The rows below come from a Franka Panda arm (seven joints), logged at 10 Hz.
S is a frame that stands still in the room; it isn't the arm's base.
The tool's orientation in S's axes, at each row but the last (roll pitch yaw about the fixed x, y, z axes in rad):
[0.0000 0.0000 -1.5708]
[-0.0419 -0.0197 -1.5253]
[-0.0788 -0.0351 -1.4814]
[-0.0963 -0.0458 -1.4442]
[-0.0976 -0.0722 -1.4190]
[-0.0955 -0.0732 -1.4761]
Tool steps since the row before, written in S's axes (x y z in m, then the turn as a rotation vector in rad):
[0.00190 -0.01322 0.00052 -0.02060 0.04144 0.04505]
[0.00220 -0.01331 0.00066 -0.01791 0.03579 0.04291]
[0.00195 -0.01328 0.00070 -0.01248 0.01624 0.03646]
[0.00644 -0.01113 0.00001 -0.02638 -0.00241 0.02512]
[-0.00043 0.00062 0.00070 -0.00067 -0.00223 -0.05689]
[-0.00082 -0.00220 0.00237 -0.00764 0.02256 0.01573]
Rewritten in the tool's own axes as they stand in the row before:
[0.01322 0.00190 0.00052 -0.04144 -0.02060 0.04505]
[0.01341 0.00157 0.00046 -0.03572 -0.01808 0.04290]
[0.01342 0.00074 0.00029 -0.01600 -0.01386 0.03606]
[0.01184 0.00501 -0.00005 0.00021 -0.02877 0.02247]
[-0.00063 -0.00040 0.00071 -0.00201 0.00455 -0.05672]
[0.00228 -0.00123 0.00210 -0.02197 -0.00711 0.01678]

